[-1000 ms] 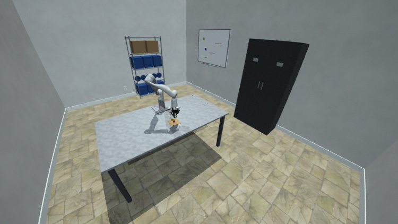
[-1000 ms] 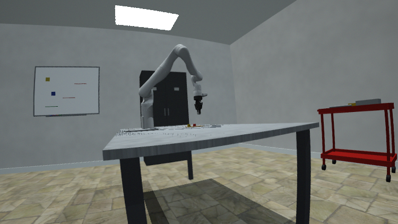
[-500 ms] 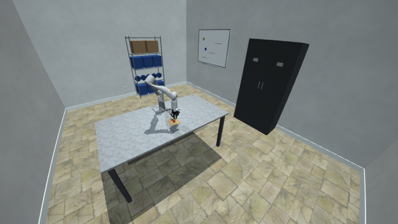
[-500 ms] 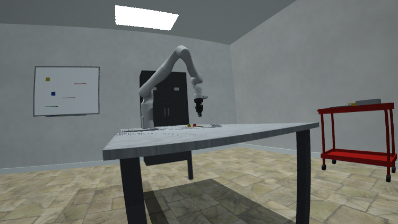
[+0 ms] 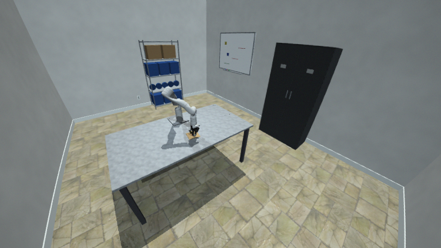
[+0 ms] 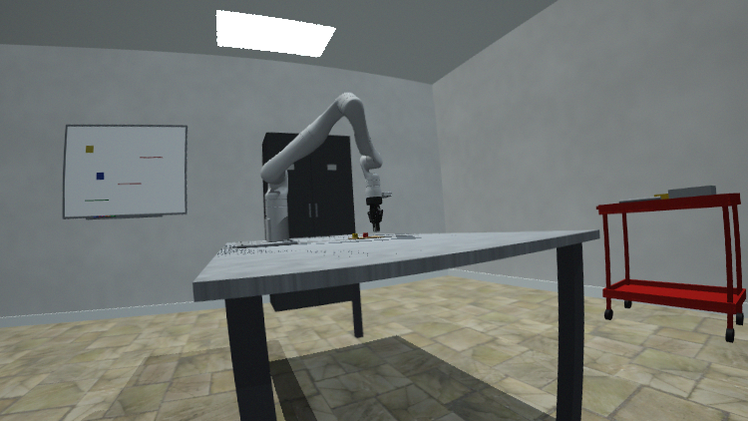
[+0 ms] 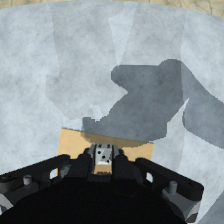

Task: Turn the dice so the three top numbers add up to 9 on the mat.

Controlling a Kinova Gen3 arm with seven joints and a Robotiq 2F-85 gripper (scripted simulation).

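Right now my hand is 5 cm past the red die, 1 cm to the right of it and 3 cm above it. The rest, counted from my hand: tan mat 5 cm behind, 1 cm to the left, 4 cm below; then yellow die 10 cm behind, 2 cm to the left, 3 cm below; then white die 1 cm below.
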